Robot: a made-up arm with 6 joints. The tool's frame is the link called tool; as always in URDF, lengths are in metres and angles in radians.
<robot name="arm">
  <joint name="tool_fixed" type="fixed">
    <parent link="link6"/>
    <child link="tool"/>
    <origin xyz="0 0 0" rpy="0 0 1.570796"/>
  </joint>
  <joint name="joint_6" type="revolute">
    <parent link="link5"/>
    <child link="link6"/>
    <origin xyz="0 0.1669 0" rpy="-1.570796 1.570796 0"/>
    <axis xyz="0 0 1"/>
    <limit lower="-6.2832" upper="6.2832" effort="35" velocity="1.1"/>
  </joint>
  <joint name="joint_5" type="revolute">
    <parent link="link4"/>
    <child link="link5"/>
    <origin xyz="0 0 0" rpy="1.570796 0 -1.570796"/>
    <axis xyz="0 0 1"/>
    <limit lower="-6.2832" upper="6.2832" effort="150" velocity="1.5"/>
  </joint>
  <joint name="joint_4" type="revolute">
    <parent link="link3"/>
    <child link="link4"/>
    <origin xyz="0.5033 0 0" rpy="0 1.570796 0"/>
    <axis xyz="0 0 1"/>
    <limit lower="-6.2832" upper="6.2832" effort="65" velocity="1.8"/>
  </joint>
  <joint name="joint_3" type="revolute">
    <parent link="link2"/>
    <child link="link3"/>
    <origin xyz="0 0.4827 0" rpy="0 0 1.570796"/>
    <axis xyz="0 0 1"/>
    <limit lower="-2.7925" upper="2.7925" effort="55" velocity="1.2"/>
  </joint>
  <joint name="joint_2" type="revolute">
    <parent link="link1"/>
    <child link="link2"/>
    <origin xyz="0.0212 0 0" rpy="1.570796 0 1.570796"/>
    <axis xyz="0 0 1"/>
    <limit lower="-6.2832" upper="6.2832" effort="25" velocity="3"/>
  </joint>
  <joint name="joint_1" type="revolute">
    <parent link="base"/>
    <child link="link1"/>
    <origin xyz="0 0 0.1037" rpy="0 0 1.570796"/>
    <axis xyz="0 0 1"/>
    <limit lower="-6.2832" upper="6.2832" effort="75" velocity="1.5"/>
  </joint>
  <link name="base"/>
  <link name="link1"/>
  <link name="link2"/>
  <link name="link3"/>
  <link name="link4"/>
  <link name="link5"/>
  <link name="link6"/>
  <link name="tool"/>
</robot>
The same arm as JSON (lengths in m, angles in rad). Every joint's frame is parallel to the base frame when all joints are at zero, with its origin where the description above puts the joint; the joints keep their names.
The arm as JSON. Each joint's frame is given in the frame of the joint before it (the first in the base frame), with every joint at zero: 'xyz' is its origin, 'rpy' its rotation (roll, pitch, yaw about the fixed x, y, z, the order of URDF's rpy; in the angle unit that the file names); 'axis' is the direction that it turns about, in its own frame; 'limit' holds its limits. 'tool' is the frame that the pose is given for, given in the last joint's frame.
{"units": {"length": "m", "angle": "rad"}, "joints": [
  {"name": "joint_1", "type": "revolute", "origin": {"xyz": [0.0, 0.0, 0.1037], "rpy": [0.0, 0.0, 0.0]}, "axis": [0.0, 0.0, 1.0], "limit": {"lower": -6.2832, "upper": 6.2832}},
  {"name": "joint_2", "type": "revolute", "origin": {"xyz": [0.0, 0.0212, 0.0], "rpy": [0.0, 0.0, 0.0]}, "axis": [0.0, 1.0, 0.0], "limit": {"lower": -6.2832, "upper": 6.2832}},
  {"name": "joint_3", "type": "revolute", "origin": {"xyz": [0.0, 0.0, 0.4827], "rpy": [0.0, 0.0, 0.0]}, "axis": [0.0, 1.0, 0.0], "limit": {"lower": -2.7925, "upper": 2.7925}},
  {"name": "joint_4", "type": "revolute", "origin": {"xyz": [0.0, 0.0, 0.5033], "rpy": [0.0, 0.0, 0.0]}, "axis": [0.0, 0.0, 1.0], "limit": {"lower": -6.2832, "upper": 6.2832}},
  {"name": "joint_5", "type": "revolute", "origin": {"xyz": [0.0, 0.0, 0.0], "rpy": [0.0, 0.0, 0.0]}, "axis": [0.0, 1.0, 0.0], "limit": {"lower": -6.2832, "upper": 6.2832}},
  {"name": "joint_6", "type": "revolute", "origin": {"xyz": [0.0, 0.0, 0.1669], "rpy": [0.0, 0.0, 0.0]}, "axis": [0.0, 0.0, 1.0], "limit": {"lower": -6.2832, "upper": 6.2832}}
], "tool": {"origin": {"xyz": [0.0, 0.0, 0.0], "rpy": [0.0, 0.0, 0.0]}}}

